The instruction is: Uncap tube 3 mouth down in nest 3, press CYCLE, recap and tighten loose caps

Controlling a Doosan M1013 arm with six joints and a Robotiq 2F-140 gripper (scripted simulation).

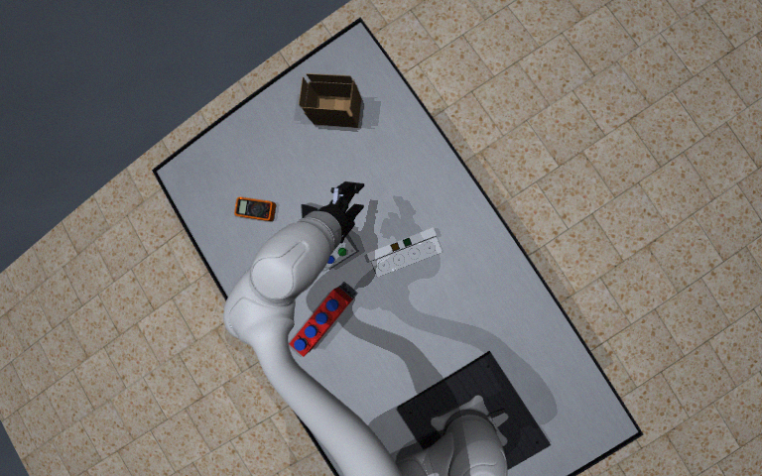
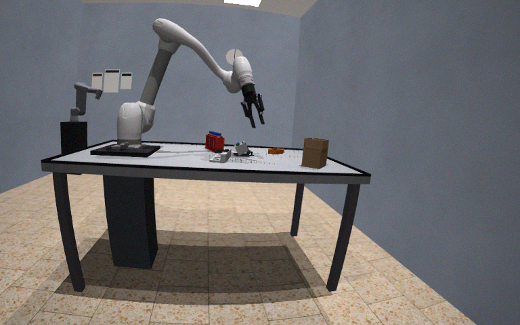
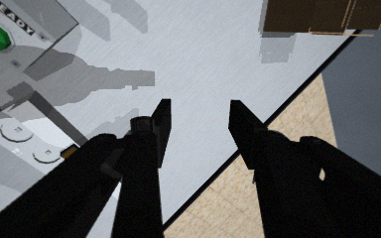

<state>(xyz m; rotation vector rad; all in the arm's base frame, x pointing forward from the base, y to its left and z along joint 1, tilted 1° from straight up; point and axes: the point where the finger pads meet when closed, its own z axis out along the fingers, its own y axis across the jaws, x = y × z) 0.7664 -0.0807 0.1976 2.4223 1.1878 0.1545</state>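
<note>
Now: hand 23 cm past the blue cap, 28 cm to the right of it and 11 cm above it. From my hand the other things lie so: key housing: 7 cm behind, 16 cm to the left, 17 cm below; green ready key: 9 cm behind, 13 cm to the left, 16 cm below; blue cycle key: 9 cm behind, 18 cm to the left, 16 cm below.
</note>
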